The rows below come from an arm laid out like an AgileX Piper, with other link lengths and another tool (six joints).
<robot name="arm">
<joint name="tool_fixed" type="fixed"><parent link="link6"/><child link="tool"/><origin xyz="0.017 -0.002 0.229" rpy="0 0.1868 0.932"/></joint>
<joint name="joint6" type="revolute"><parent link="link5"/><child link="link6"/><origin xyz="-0.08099 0 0" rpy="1.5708 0 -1.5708"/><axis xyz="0 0 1"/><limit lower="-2.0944" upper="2.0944"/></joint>
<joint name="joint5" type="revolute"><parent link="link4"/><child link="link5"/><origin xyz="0 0 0" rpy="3.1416 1.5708 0"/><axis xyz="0 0 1"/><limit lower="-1.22" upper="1.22"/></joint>
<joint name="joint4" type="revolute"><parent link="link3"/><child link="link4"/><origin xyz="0.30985 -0.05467 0" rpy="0.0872 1.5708 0"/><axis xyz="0 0 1"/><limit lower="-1.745" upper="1.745"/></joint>
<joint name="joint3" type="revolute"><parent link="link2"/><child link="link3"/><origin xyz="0.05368 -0.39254 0" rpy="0 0 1.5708"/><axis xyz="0 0 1"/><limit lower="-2.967" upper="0"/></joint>
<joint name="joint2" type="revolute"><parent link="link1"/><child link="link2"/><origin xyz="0 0 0" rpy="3.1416 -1.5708 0"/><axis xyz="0 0 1"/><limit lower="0" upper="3.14"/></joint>
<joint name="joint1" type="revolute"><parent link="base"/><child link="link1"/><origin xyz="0 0 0.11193" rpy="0 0 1.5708"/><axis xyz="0 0 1"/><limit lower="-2.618" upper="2.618"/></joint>
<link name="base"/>
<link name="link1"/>
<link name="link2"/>
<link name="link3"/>
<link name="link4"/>
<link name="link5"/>
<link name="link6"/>
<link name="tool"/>
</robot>
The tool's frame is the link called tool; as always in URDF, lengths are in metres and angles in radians.
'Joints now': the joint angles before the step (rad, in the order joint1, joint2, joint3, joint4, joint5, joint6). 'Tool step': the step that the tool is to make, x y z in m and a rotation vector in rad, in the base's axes. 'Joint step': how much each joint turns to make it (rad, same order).
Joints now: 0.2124 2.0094 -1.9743 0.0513 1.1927 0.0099
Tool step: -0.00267 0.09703 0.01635 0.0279 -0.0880 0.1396
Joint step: 0.1435 0.0039 -0.0214 0.0019 -0.0748 0.0000
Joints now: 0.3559 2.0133 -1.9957 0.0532 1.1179 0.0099
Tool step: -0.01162 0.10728 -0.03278 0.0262 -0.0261 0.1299
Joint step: 0.1482 0.0741 -0.0067 0.0051 -0.1029 0.0148
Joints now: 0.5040 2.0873 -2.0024 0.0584 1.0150 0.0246
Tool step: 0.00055 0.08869 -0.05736 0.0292 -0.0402 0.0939
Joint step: 0.1040 0.1139 0.0000 0.0042 -0.1637 -0.0001
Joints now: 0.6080 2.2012 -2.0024 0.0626 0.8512 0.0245
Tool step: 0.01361 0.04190 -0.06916 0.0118 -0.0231 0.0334
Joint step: 0.0355 0.1214 0.0000 0.0032 -0.1468 -0.0095
